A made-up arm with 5 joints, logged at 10 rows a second.
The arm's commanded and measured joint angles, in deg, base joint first. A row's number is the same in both.
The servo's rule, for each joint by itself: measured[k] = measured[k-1] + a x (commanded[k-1-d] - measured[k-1]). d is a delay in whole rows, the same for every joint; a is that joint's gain. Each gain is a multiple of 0.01, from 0.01 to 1. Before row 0 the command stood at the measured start. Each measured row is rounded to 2 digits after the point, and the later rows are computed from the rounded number. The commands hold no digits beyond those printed.
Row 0, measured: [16.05 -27.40 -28.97 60.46 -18.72]
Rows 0 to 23, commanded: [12.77 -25.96 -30.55 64.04 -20.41]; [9.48 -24.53 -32.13 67.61 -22.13]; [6.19 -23.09 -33.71 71.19 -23.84]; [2.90 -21.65 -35.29 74.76 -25.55]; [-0.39 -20.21 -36.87 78.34 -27.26]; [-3.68 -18.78 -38.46 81.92 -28.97]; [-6.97 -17.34 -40.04 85.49 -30.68]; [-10.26 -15.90 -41.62 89.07 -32.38]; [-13.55 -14.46 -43.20 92.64 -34.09]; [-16.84 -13.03 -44.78 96.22 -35.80]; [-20.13 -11.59 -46.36 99.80 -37.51]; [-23.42 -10.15 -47.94 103.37 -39.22]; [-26.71 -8.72 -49.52 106.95 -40.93]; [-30.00 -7.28 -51.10 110.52 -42.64]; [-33.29 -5.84 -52.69 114.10 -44.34]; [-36.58 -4.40 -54.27 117.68 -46.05]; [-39.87 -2.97 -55.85 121.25 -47.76]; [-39.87 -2.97 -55.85 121.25 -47.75]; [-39.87 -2.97 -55.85 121.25 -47.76]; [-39.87 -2.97 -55.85 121.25 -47.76]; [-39.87 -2.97 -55.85 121.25 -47.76]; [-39.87 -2.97 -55.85 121.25 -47.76]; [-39.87 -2.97 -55.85 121.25 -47.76]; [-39.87 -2.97 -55.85 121.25 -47.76]
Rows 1 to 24, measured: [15.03 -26.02 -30.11 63.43 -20.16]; [13.31 -24.59 -31.56 66.90 -21.83]; [11.10 -23.15 -33.11 70.46 -23.54]; [8.56 -21.71 -34.68 74.03 -25.25]; [5.79 -20.27 -36.26 77.61 -26.96]; [2.85 -18.84 -37.84 81.19 -28.67]; [-0.19 -17.40 -39.42 84.76 -30.38]; [-3.31 -15.96 -41.00 88.34 -32.08]; [-6.48 -14.52 -42.58 91.91 -33.79]; [-9.69 -13.09 -44.16 95.49 -35.50]; [-12.93 -11.65 -45.74 99.07 -37.21]; [-16.18 -10.21 -47.32 102.64 -38.92]; [-19.44 -8.78 -48.90 106.22 -40.63]; [-22.71 -7.34 -50.48 109.79 -42.34]; [-25.99 -5.90 -52.07 113.37 -44.04]; [-29.27 -4.46 -53.65 116.95 -45.75]; [-32.56 -3.03 -55.23 120.52 -47.46]; [-34.83 -2.97 -55.68 121.13 -47.71]; [-36.39 -2.97 -55.80 121.23 -47.75]; [-37.47 -2.97 -55.84 121.25 -47.76]; [-38.21 -2.97 -55.85 121.25 -47.76]; [-38.72 -2.97 -55.85 121.25 -47.76]; [-39.08 -2.97 -55.85 121.25 -47.76]; [-39.32 -2.97 -55.85 121.25 -47.76]
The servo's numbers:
d 0
a 0.31 0.96 0.72 0.83 0.85

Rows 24 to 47, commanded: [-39.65 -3.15 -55.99 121.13 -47.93]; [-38.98 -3.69 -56.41 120.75 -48.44]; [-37.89 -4.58 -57.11 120.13 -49.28]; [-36.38 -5.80 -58.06 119.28 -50.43]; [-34.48 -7.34 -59.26 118.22 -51.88]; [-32.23 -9.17 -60.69 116.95 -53.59]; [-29.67 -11.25 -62.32 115.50 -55.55]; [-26.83 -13.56 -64.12 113.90 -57.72]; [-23.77 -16.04 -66.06 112.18 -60.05]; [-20.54 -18.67 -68.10 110.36 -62.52]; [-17.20 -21.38 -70.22 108.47 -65.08]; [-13.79 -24.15 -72.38 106.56 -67.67]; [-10.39 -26.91 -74.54 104.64 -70.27]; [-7.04 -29.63 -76.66 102.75 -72.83]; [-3.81 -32.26 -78.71 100.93 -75.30]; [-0.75 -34.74 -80.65 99.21 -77.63]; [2.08 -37.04 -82.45 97.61 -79.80]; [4.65 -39.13 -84.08 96.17 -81.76]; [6.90 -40.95 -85.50 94.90 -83.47]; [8.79 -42.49 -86.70 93.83 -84.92]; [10.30 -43.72 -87.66 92.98 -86.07]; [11.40 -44.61 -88.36 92.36 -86.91]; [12.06 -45.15 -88.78 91.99 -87.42]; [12.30 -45.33 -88.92 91.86 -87.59]
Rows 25 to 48, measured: [-39.42 -3.14 -55.95 121.15 -47.90]; [-39.28 -3.67 -56.28 120.82 -48.36]; [-38.85 -4.54 -56.88 120.25 -49.14]; [-38.08 -5.75 -57.73 119.44 -50.24]; [-36.96 -7.28 -58.83 118.43 -51.63]; [-35.49 -9.09 -60.17 117.20 -53.30]; [-33.69 -11.16 -61.72 115.79 -55.21]; [-31.56 -13.46 -63.45 114.22 -57.34]; [-29.15 -15.94 -65.33 112.53 -59.64]; [-26.48 -18.56 -67.32 110.73 -62.09]; [-23.60 -21.27 -69.41 108.85 -64.63]; [-20.56 -24.03 -71.55 106.95 -67.21]; [-17.41 -26.79 -73.70 105.03 -69.81]; [-14.20 -29.52 -75.83 103.14 -72.38]; [-10.98 -32.15 -77.90 101.31 -74.86]; [-7.81 -34.64 -79.88 99.57 -77.21]; [-4.74 -36.94 -81.73 97.94 -79.41]; [-1.83 -39.04 -83.42 96.47 -81.41]; [0.88 -40.87 -84.92 95.17 -83.16]; [3.33 -42.43 -86.20 94.06 -84.66]; [5.49 -43.67 -87.25 93.16 -85.86]; [7.32 -44.57 -88.05 92.50 -86.75]; [8.79 -45.13 -88.58 92.08 -87.32]; [9.88 -45.32 -88.82 91.90 -87.55]
